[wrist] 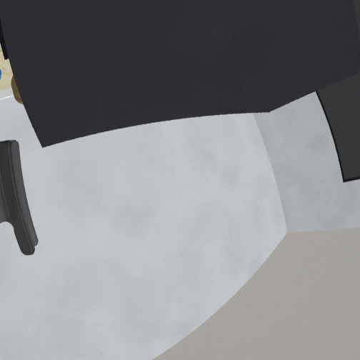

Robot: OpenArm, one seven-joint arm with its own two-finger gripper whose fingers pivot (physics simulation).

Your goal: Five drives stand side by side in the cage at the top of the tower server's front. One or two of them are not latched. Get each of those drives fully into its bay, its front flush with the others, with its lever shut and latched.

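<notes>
A large plain dark casing (170,60), apparently the tower server's, fills the upper part of the wrist view, with its lower edge running across the upper middle. The cage, the five drives and their levers do not show, so which drives are unlatched cannot be seen. One dark finger of my gripper (21,200) shows at the left edge, below and left of the casing's lower left corner, and apart from it in the picture. The other finger does not show. The gripper is open and no drive shows at the visible finger.
A pale grey surface (150,225) lies below the casing, with a plain taupe area (290,300) beyond its edge at lower right. Another dark box (345,130) stands at the right edge. Part of a brown object (17,91) and a bit of blue show at upper left.
</notes>
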